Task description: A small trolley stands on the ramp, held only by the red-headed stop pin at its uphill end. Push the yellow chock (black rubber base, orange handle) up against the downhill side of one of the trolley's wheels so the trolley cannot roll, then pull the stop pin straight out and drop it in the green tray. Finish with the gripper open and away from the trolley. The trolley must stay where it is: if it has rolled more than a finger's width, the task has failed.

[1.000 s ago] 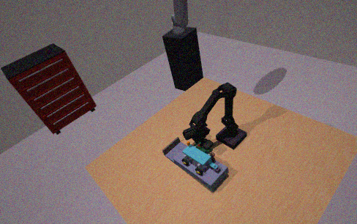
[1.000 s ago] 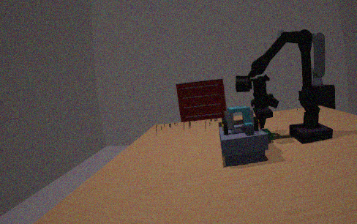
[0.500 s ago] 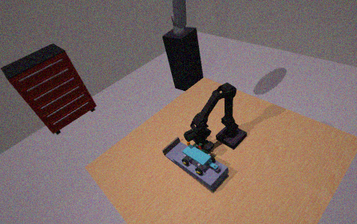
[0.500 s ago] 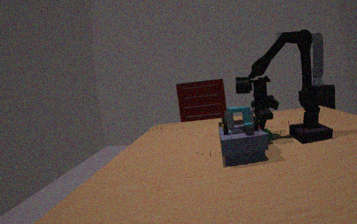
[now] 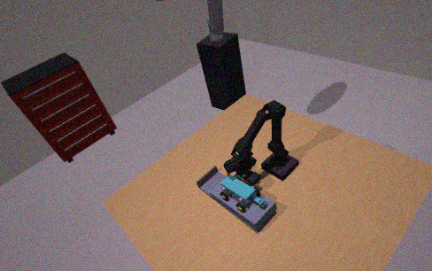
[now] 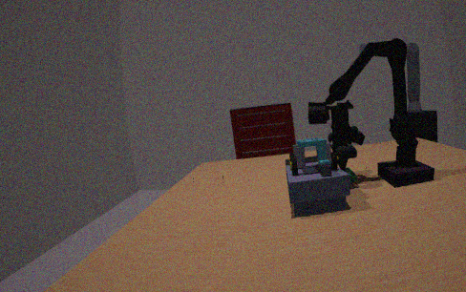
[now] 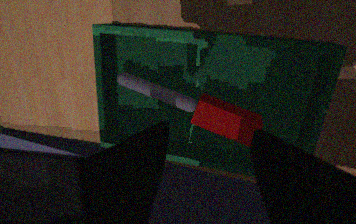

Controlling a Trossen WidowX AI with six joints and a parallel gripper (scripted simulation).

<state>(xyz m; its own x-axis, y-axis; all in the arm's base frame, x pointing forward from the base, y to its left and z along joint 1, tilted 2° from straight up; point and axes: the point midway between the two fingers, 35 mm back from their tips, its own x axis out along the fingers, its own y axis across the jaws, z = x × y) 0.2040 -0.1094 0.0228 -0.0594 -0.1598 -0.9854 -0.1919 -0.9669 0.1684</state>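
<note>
My gripper tip is now 20 mm above the red-headed stop pin, 10 mm to the left of it and 10 mm past it. The rest, counted from my gripper tip: grey ramp (130 mm ahead, 70 mm to the left, 10 mm above); yellow chock (60 mm ahead, 40 mm above, 30 mm to the right); green tray (40 mm below, 10 mm to the right, 10 mm behind).
</note>
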